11 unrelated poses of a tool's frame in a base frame.
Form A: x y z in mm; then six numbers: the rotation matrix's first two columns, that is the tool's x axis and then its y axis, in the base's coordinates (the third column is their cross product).
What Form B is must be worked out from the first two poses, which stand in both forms.
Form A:
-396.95 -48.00 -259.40 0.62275 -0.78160 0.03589 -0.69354 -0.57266 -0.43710
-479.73 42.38 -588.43 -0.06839 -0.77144 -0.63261 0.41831 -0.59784 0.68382
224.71 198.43 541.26 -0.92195 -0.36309 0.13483 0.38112 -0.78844 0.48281
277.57 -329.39 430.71 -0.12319 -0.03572 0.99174 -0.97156 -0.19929 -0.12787
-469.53 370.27 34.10 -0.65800 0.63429 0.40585 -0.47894 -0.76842 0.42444
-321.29 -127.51 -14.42 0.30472 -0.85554 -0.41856 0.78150 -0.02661 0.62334
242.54 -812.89 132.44 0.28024 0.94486 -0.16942 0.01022 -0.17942 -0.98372
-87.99 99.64 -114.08 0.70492 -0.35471 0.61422 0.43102 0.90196 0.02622
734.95 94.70 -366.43 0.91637 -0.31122 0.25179 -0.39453 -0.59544 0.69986
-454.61 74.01 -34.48 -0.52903 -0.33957 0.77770 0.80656 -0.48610 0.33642
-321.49 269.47 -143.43 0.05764 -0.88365 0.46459 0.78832 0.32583 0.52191
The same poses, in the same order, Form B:
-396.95 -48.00 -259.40; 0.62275 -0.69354 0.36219; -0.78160 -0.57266 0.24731; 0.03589 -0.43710 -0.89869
-479.73 42.38 -588.43; -0.06839 0.41831 -0.90573; -0.77144 -0.59784 -0.21786; -0.63261 0.68382 0.36359
224.71 198.43 541.26; -0.92195 0.38112 -0.06900; -0.36309 -0.78844 0.49651; 0.13483 0.48281 0.86528
277.57 -329.39 430.71; -0.12319 -0.97156 0.20221; -0.03572 -0.19929 -0.97929; 0.99174 -0.12787 -0.01015
-469.53 370.27 34.10; -0.65800 -0.47894 0.58108; 0.63429 -0.76842 0.08490; 0.40585 0.42444 0.80941
-321.29 -127.51 -14.42; 0.30472 0.78150 -0.54443; -0.85554 -0.02661 -0.51705; -0.41856 0.62334 0.66050
242.54 -812.89 132.44; 0.28024 0.01022 -0.95988; 0.94486 -0.17942 0.27395; -0.16942 -0.98372 -0.05994
-87.99 99.64 -114.08; 0.70492 0.43102 -0.56330; -0.35471 0.90196 0.24626; 0.61422 0.02622 0.78870
734.95 94.70 -366.43; 0.91637 -0.39453 -0.06788; -0.31122 -0.59544 -0.74067; 0.25179 0.69986 -0.66843
-454.61 74.01 -34.48; -0.52903 0.80656 0.26380; -0.33957 -0.48610 0.80524; 0.77770 0.33642 0.53105
-321.49 269.47 -143.43; 0.05764 0.78832 -0.61256; -0.88365 0.32583 0.33616; 0.46459 0.52191 0.71538

